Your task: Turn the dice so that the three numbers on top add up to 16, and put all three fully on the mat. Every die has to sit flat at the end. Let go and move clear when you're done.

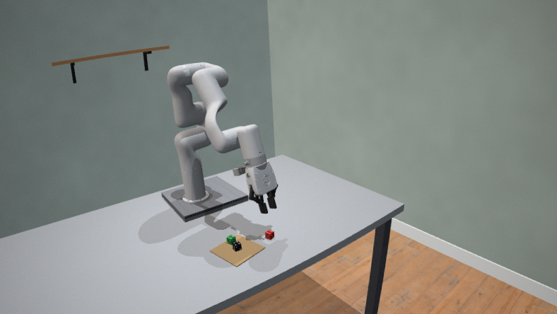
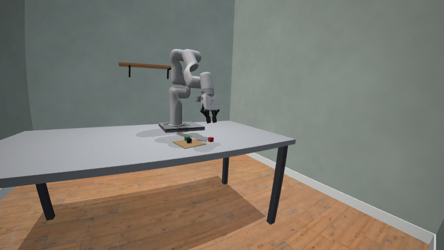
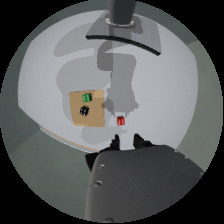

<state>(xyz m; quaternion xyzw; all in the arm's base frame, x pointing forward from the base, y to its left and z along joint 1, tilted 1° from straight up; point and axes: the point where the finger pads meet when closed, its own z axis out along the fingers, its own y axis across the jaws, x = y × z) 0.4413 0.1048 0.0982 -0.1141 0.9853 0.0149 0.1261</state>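
Right now the red die is 120 mm below my hand. From my hand the other things lie so: black die (140 mm to the right, 120 mm below); then tan mat (140 mm to the right, 130 mm below); then green die (130 mm to the right, 120 mm below, 50 mm behind).
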